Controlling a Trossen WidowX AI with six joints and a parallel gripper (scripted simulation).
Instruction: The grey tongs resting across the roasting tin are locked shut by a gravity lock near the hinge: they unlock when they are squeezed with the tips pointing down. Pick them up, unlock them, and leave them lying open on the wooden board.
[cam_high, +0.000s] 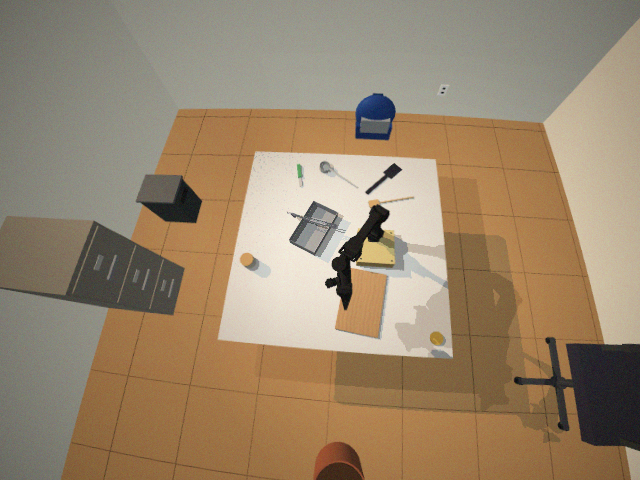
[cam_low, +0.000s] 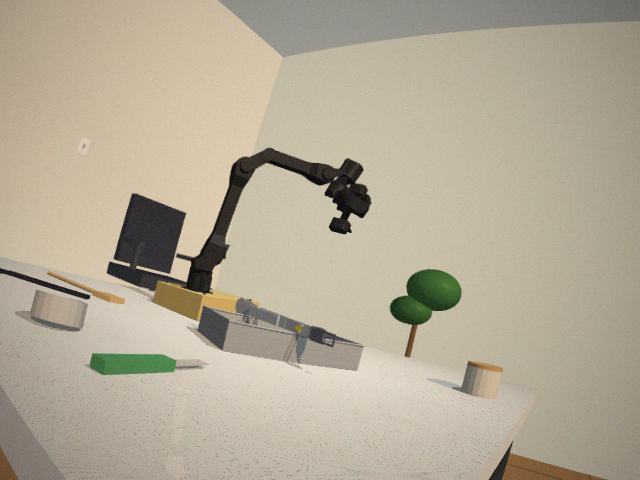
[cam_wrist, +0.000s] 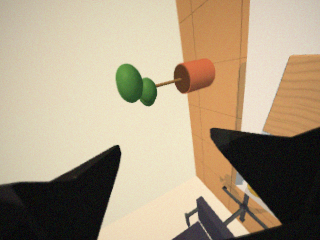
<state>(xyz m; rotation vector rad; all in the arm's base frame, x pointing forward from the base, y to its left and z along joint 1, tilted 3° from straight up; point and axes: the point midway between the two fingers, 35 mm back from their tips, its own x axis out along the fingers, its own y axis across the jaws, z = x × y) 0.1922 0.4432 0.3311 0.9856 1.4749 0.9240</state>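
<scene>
The grey roasting tin is 18 cm ahead of my gripper tip, 53 cm to the right of it and 39 cm below it. Also, from my gripper tip: yellow lock piece 25 cm ahead, 59 cm to the right, 35 cm below; yellow disc 52 cm behind, 11 cm to the left, 41 cm below; wooden board 11 cm behind, 9 cm to the right, 41 cm below.
</scene>
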